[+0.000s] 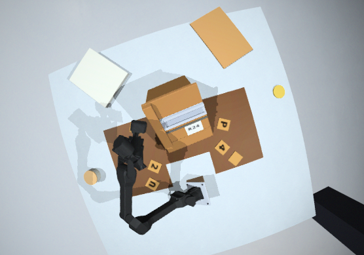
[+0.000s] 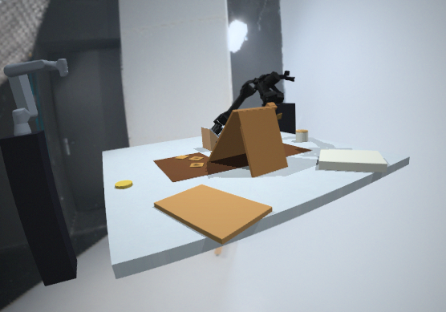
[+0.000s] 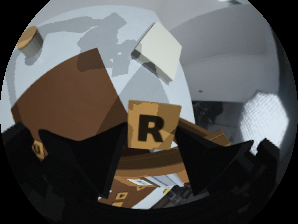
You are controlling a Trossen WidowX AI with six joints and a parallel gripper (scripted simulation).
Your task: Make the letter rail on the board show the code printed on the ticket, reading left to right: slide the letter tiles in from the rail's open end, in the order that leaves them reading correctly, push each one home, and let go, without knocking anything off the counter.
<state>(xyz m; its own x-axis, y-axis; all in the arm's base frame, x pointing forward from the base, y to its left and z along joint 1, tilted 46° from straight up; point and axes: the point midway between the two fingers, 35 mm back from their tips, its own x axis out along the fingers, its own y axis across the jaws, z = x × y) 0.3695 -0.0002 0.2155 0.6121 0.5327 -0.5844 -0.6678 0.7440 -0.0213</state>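
The white ticket lies 24 cm to the right of my gripper tip, 11 cm below it and 8 cm behind it. Also, from my gripper tip: brown mat: 19 cm below, 19 cm behind, 16 cm to the right; orange slab: 53 cm to the right, 32 cm ahead, 19 cm below; cream slab: 32 cm ahead, 18 cm below, 16 cm to the left.
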